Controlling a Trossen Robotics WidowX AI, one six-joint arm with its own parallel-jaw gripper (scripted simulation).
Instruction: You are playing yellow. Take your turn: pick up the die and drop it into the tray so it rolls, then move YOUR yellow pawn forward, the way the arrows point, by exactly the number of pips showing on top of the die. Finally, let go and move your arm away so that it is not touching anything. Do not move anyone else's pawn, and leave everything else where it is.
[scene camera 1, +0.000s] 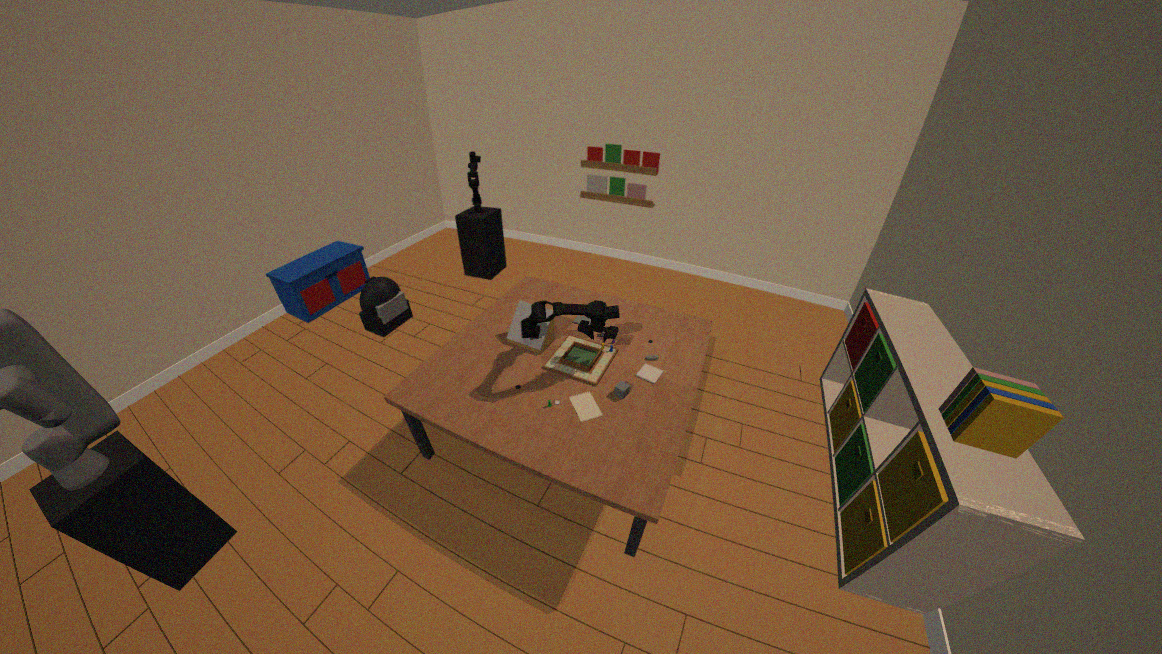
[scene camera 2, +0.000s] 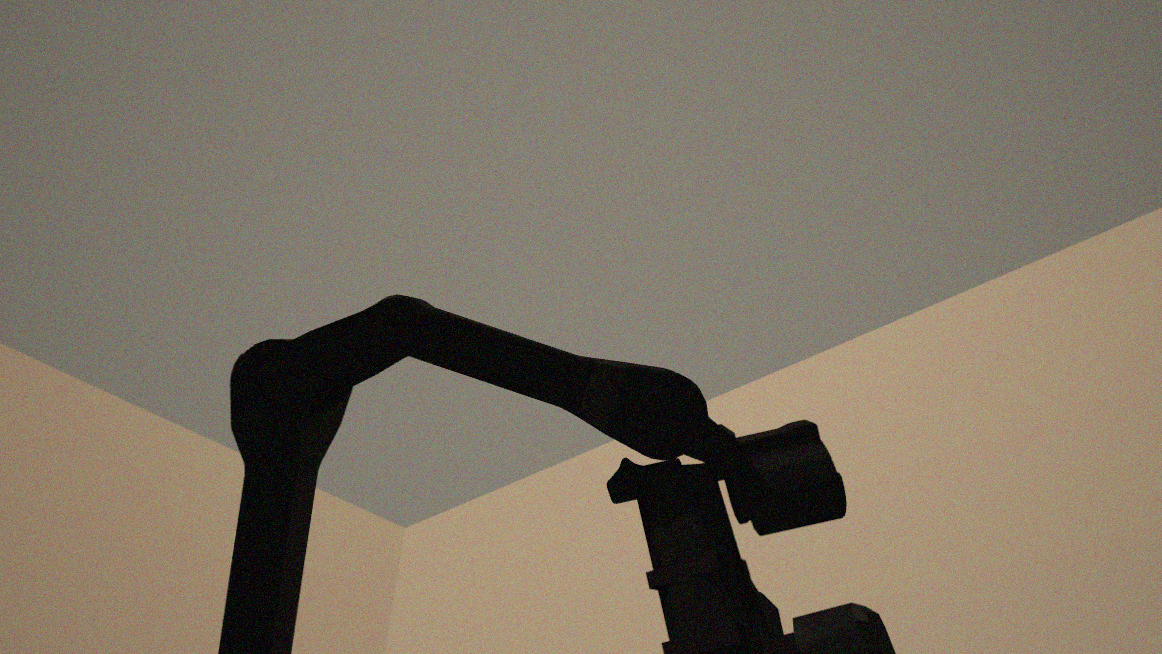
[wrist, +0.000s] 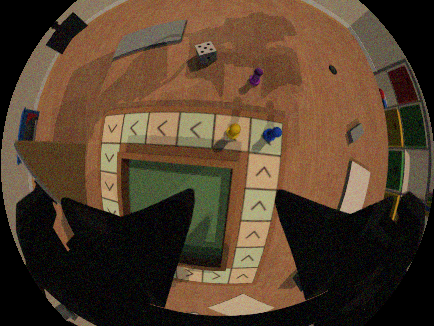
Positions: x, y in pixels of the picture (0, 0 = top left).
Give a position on a grey slab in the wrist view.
170, 32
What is my gripper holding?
Nothing.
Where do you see my gripper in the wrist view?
236, 196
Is my gripper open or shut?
Open.
